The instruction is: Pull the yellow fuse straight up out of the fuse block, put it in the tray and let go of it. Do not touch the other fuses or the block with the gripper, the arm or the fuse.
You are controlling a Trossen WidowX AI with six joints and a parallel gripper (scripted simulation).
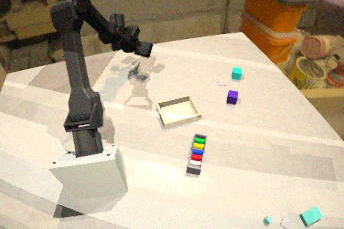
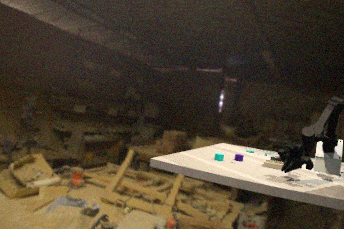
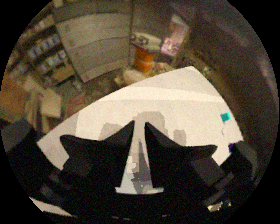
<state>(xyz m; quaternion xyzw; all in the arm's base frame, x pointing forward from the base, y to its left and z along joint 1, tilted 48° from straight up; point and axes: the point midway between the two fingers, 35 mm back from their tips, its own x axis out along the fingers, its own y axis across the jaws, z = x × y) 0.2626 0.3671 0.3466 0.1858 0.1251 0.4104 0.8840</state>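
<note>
My gripper tip is now 52 cm to the left of the green fuse, 4 cm short of it and 2 cm above it. Round my gripper tip: yellow fuse: 54 cm to the right, 3 cm ahead, 2 cm below; then tray: 37 cm to the right, 5 cm below, 3 cm ahead; then blue fuse: 55 cm to the right, 2 cm below, 2 cm ahead.
</note>
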